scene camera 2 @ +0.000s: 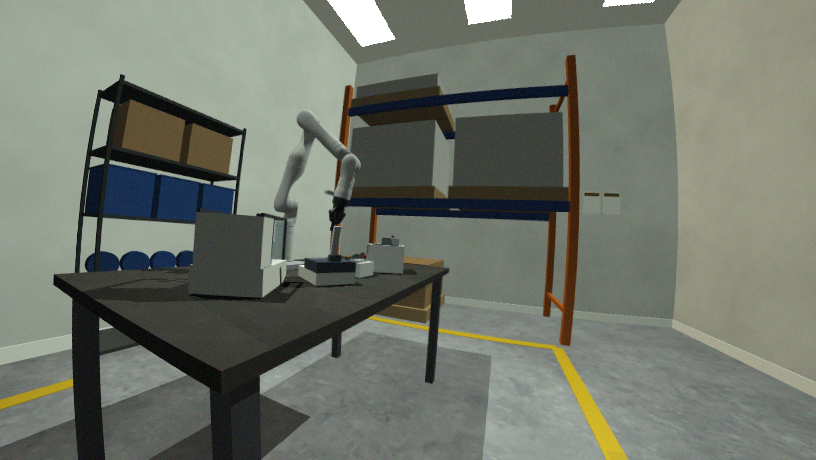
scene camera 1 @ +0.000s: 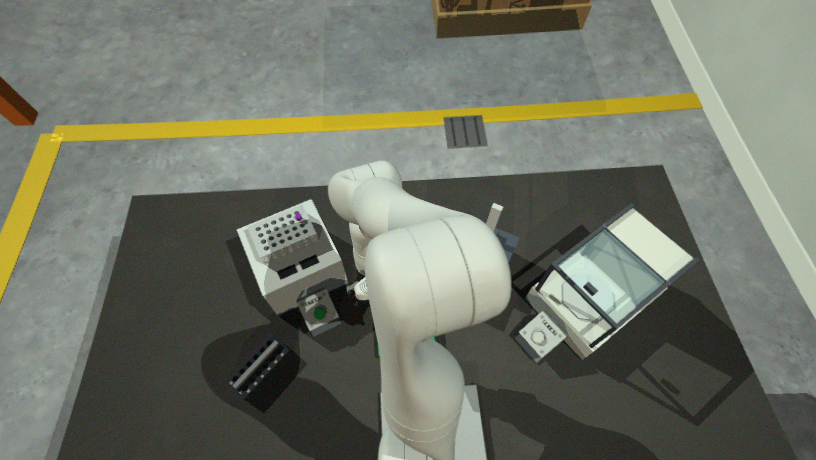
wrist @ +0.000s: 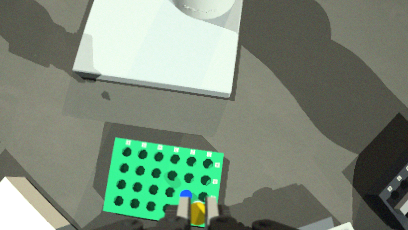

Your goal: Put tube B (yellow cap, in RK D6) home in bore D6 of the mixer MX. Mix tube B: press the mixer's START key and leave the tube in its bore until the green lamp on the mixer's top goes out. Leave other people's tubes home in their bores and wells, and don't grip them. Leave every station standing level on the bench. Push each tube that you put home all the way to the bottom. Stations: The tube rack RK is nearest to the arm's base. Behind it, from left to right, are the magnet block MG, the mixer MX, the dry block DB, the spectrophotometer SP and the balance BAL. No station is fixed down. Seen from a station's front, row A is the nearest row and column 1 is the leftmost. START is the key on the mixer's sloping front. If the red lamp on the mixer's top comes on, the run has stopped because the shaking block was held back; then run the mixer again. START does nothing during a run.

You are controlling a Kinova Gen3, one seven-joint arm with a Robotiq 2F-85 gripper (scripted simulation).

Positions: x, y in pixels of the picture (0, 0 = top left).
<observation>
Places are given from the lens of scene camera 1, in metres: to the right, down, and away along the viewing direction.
mixer MX (scene camera 1: 304, 266): -0.23, 0.08, 1.02
dark magnet block MG (scene camera 1: 264, 365): -0.31, 0.30, 1.02
</observation>
